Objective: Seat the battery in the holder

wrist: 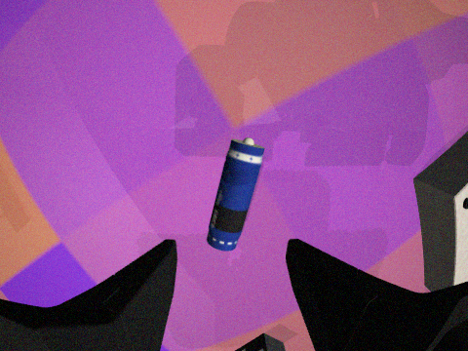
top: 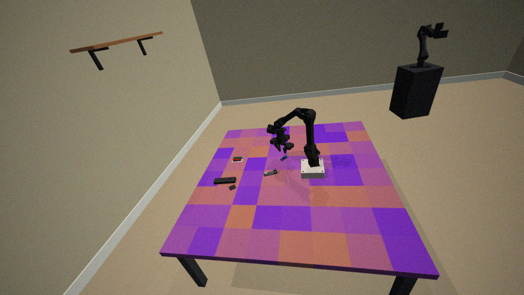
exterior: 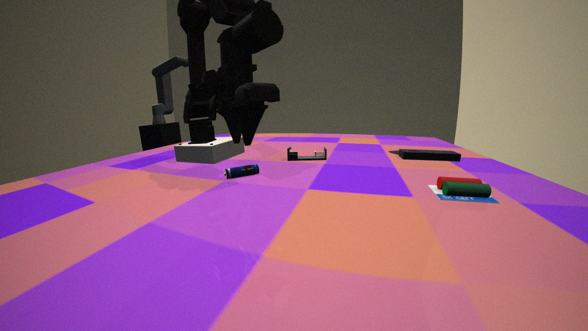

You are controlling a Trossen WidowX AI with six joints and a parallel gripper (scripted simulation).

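My gripper tip is now 1 cm past the blue battery and 5 cm above it. Round my gripper tip: black battery door (39 cm ahead, 23 cm to the left, 6 cm below); black remote (45 cm ahead, 16 cm to the left, 5 cm below).
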